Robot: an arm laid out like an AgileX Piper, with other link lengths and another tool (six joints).
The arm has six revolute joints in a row. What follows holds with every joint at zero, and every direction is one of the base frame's. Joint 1 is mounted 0.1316 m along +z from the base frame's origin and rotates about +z. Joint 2 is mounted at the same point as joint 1 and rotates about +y. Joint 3 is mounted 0.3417 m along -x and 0.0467 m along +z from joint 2 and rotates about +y. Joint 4 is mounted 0.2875 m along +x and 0.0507 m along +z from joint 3 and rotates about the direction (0.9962, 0, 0.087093). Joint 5 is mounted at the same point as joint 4 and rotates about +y. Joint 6 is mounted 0.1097 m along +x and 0.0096 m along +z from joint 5 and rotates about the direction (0.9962, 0, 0.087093). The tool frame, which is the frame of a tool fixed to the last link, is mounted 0.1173 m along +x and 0.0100 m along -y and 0.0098 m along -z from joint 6; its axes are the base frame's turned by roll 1.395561, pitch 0.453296 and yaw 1.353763 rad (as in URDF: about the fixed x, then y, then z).
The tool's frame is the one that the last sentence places.
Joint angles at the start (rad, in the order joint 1, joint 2, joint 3, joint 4, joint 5, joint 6):
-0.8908, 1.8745, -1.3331, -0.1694, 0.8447, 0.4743
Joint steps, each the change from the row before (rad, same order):
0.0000, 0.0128, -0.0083, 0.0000, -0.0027, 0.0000
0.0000, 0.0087, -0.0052, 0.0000, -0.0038, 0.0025
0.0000, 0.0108, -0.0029, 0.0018, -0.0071, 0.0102
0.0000, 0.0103, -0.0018, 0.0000, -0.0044, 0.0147
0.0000, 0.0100, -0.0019, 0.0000, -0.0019, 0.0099
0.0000, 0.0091, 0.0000, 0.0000, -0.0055, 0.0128
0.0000, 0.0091, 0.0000, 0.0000, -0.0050, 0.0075
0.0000, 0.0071, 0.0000, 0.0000, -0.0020, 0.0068
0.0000, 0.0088, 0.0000, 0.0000, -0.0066, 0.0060
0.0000, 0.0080, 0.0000, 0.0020, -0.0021, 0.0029
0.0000, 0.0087, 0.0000, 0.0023, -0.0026, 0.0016
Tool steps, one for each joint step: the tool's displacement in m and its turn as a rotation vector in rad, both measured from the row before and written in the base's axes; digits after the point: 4 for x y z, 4 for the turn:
0.0020, -0.0024, -0.0032, 0.0016, 0.0010, 0.0004
0.0016, -0.0018, -0.0023, 0.0002, -0.0011, -0.0018
0.0020, -0.0013, -0.0040, 0.0028, -0.0041, -0.0095
0.0011, -0.0007, -0.0041, 0.0045, -0.0019, -0.0134
0.0007, -0.0004, -0.0041, 0.0056, 0.0010, -0.0092
0.0009, -0.0005, -0.0041, 0.0040, -0.0016, -0.0115
0.0007, -0.0004, -0.0041, 0.0040, 0.0002, -0.0065
0.0002, 0.0000, -0.0033, 0.0045, 0.0013, -0.0062
0.0009, -0.0007, -0.0040, 0.0025, -0.0006, -0.0048
0.0004, 0.0003, -0.0038, 0.0060, 0.0015, -0.0035
0.0004, 0.0002, -0.0041, 0.0062, 0.0017, -0.0023

